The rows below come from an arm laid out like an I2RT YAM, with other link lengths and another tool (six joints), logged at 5 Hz.
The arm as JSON. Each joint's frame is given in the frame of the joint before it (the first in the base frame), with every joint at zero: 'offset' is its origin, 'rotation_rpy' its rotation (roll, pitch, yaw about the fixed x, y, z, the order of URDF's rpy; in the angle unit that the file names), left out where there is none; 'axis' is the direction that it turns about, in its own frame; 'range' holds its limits. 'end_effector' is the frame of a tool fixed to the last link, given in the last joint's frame.
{
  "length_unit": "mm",
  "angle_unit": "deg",
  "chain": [
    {
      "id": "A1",
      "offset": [
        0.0,
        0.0,
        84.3
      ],
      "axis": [
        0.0,
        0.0,
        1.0
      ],
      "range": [
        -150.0,
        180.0
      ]
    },
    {
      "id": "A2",
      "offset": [
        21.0,
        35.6,
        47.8
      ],
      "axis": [
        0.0,
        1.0,
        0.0
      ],
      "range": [
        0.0,
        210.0
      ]
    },
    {
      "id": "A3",
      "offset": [
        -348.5,
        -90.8,
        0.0
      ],
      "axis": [
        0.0,
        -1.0,
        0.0
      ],
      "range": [
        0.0,
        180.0
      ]
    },
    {
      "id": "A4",
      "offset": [
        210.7,
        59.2,
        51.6
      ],
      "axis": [
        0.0,
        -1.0,
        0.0
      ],
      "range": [
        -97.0,
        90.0
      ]
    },
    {
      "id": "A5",
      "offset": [
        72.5,
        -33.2,
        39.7
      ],
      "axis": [
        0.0,
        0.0,
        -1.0
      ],
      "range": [
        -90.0,
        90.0
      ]
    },
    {
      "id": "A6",
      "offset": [
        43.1,
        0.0,
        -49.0
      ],
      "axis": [
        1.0,
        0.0,
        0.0
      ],
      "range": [
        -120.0,
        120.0
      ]
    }
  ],
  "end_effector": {
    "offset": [
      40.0,
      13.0,
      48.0
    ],
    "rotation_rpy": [
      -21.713,
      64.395,
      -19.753
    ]
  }
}
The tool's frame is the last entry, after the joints.
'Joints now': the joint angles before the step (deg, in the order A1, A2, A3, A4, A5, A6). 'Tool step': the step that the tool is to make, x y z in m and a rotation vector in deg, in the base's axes. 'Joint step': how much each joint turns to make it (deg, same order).
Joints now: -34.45, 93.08, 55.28, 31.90, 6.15, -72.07
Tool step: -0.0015, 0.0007, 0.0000, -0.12, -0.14, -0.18
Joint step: 0.00, -0.26, -0.43, 0.35, 0.18, 0.00
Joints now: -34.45, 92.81, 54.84, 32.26, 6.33, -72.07
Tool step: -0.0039, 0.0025, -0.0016, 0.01, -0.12, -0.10
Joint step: 0.00, -0.62, -1.22, 0.68, 0.09, 0.09
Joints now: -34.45, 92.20, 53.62, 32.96, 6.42, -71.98
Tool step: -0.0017, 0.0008, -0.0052, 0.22, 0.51, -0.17
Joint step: -0.01, -0.01, -1.07, 0.52, 0.17, -0.09
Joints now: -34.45, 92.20, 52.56, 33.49, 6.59, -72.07
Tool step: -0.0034, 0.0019, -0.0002, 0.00, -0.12, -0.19
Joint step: -0.01, -0.61, -0.80, 0.27, 0.17, 0.09
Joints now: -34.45, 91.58, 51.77, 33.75, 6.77, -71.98
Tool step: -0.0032, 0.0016, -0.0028, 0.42, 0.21, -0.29
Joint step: -0.01, -0.43, -0.98, 0.10, 0.25, 0.26
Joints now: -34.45, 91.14, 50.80, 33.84, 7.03, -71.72
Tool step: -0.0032, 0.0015, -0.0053, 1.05, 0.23, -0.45
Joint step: 0.00, -0.26, -1.31, 0.16, 0.36, 0.79
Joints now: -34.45, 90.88, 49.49, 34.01, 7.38, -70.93
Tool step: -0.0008, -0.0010, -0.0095, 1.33, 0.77, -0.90
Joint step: 0.00, 0.53, -1.24, 0.28, 0.80, 0.79
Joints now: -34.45, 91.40, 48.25, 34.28, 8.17, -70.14
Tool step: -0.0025, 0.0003, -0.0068, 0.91, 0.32, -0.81
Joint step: 0.00, 0.09, -1.40, 0.60, 0.71, 0.70
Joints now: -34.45, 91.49, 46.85, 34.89, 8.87, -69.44
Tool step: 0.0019, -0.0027, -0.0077, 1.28, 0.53, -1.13
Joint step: 0.09, 0.97, -0.44, 0.09, 1.07, 0.98
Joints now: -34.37, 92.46, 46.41, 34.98, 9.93, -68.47
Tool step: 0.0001, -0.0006, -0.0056, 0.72, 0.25, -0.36
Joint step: 0.01, 0.52, -0.71, 0.53, 0.27, 0.52
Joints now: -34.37, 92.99, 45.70, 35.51, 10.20, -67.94
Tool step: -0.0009, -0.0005, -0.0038, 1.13, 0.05, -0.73
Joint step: 0.00, 0.18, -0.51, -0.19, 0.53, 1.06
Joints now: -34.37, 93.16, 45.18, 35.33, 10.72, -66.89
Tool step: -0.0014, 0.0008, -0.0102, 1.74, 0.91, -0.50
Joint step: 0.09, 0.53, -1.24, -0.15, 0.35, 1.05
